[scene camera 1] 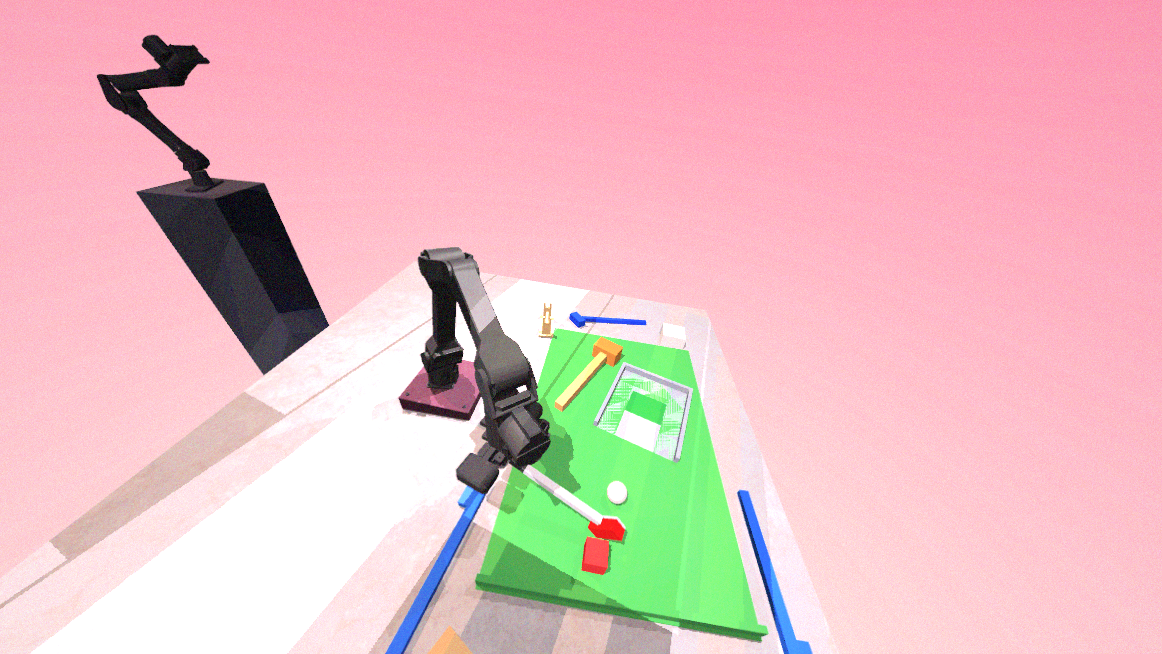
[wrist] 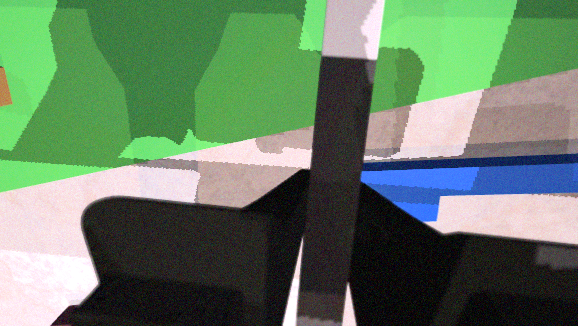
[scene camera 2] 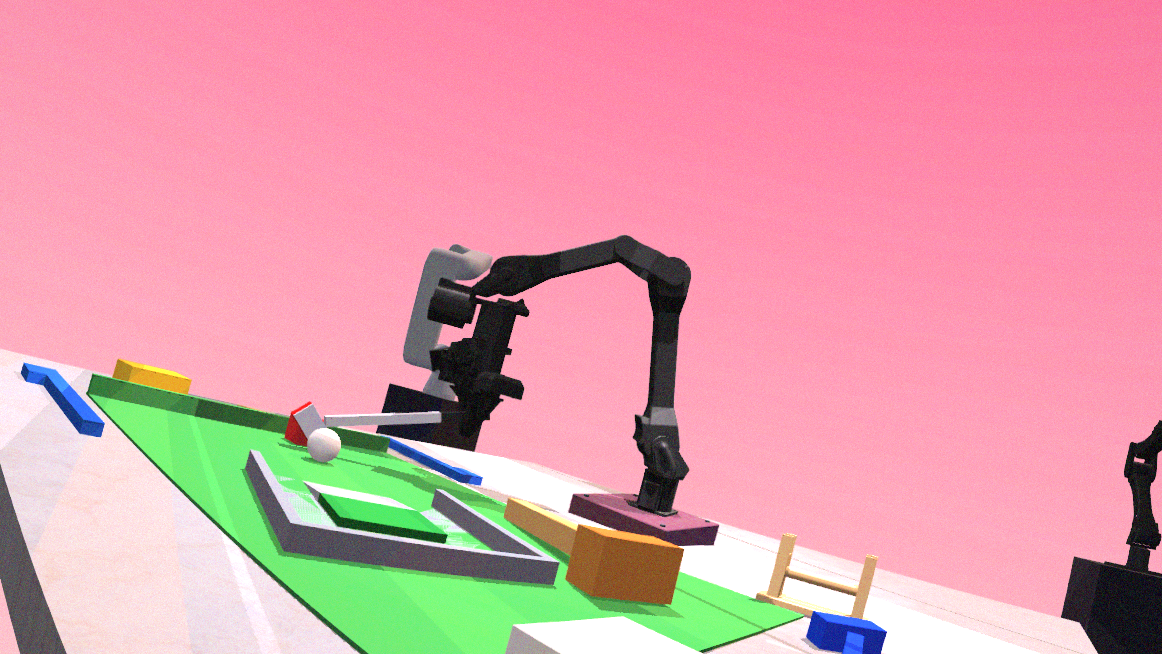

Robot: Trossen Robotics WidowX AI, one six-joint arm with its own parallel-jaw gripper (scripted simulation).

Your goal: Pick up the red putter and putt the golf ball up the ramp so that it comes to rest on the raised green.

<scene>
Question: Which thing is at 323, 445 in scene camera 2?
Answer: A white golf ball.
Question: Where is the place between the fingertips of my gripper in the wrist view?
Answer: At 323, 181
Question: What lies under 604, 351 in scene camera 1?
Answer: An orange mallet.
</scene>
